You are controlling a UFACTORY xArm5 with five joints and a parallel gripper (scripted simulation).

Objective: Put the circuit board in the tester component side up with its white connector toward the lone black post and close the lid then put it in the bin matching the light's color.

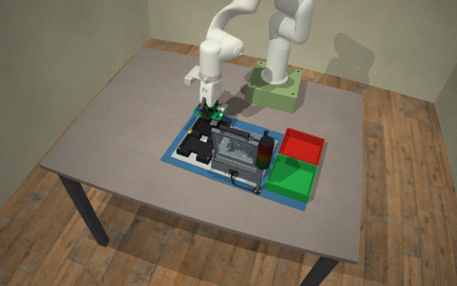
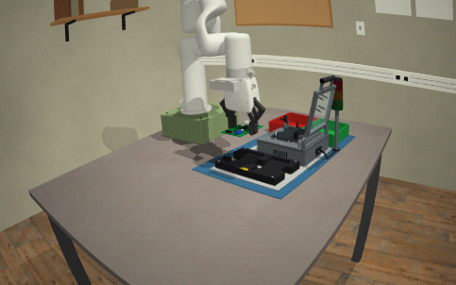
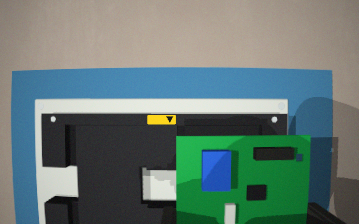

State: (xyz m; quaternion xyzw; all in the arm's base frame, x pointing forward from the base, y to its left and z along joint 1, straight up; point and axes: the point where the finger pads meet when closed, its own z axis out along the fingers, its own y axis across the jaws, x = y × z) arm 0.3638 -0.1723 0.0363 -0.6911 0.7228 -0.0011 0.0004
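Right now the nest is 17 cm to the left of my hand, 7 cm ahead of it and 5 cm below it. Also, from my hand: clear lid 19 cm ahead, 16 cm to the left, 6 cm above; then green circuit board right at my hand; then red bin 37 cm to the left, 11 cm below, 3 cm behind.
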